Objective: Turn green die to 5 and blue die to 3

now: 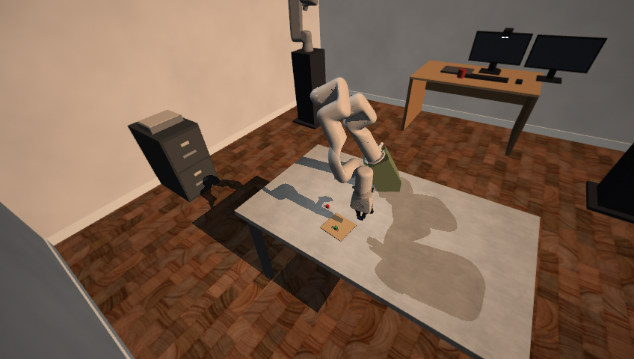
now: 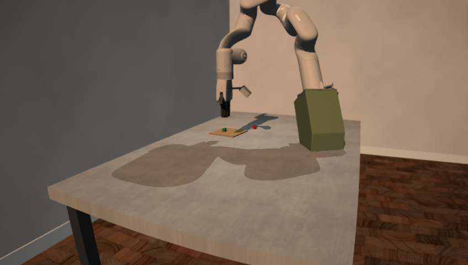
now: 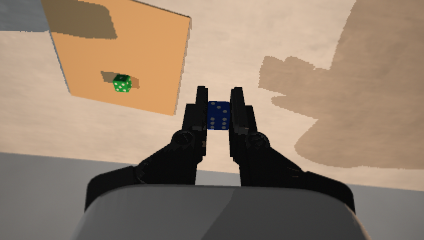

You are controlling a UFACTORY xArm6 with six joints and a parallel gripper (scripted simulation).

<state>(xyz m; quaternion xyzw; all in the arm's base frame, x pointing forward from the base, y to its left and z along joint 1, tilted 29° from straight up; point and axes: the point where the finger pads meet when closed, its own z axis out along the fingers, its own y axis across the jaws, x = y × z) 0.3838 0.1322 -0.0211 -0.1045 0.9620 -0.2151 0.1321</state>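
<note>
The tan mat is 4 cm ahead of my hand, 11 cm to the right of it and 12 cm below it. The rest, counted from my hand: blue die (1 cm ahead, 1 cm below); green die (6 cm ahead, 11 cm to the right, 11 cm below); red die (5 cm behind, 24 cm to the right, 11 cm below).
</note>
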